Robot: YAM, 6 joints.
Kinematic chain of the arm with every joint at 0, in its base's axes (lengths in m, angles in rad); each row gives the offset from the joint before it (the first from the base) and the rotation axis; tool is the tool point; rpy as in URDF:
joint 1: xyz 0 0 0.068 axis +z
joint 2: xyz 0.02 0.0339 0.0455 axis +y
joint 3: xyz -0.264 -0.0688 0 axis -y
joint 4: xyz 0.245 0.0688 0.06 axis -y
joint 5: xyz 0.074 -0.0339 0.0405 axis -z
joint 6: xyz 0.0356 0 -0.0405 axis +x
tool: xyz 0 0 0 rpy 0 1.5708 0
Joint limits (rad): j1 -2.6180..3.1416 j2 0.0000..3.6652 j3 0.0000..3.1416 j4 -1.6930..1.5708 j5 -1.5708..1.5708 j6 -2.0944..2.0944
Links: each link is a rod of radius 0.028 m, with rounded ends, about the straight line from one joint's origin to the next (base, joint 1, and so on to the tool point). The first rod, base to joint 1, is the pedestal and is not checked.
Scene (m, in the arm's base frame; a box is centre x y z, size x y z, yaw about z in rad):
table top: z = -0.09
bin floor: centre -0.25 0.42 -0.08 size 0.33 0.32 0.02 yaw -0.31
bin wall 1: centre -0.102 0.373 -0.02 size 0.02 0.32 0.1 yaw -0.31
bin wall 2: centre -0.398 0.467 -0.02 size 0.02 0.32 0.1 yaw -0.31
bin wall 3: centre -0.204 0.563 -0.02 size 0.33 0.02 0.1 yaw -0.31
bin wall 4: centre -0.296 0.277 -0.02 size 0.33 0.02 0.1 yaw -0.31
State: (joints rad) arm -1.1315 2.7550 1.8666 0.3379 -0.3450 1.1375
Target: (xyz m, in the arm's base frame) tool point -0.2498 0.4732 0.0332
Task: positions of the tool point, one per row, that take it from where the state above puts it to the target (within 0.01 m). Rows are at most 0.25 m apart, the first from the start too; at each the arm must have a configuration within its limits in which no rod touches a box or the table.
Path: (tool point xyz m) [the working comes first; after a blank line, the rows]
Joints at the target: -1.0631 0.1533 3.1416 1.3154 -0.3363 1.1375
Straight joint move there: clear.

1: 0.2614 -0.5177 0.2230
2: 0.2346 -0.4528 0.4380
3: 0.1694 -0.3132 0.6100
4: 0.0756 -0.1226 0.7067
5: -0.0309 0.0856 0.7105
6: -0.1316 0.2751 0.6215
7: -0.2090 0.4144 0.4573
8: -0.2503 0.4825 0.2488
9: -0.2498 0.4732 0.0332

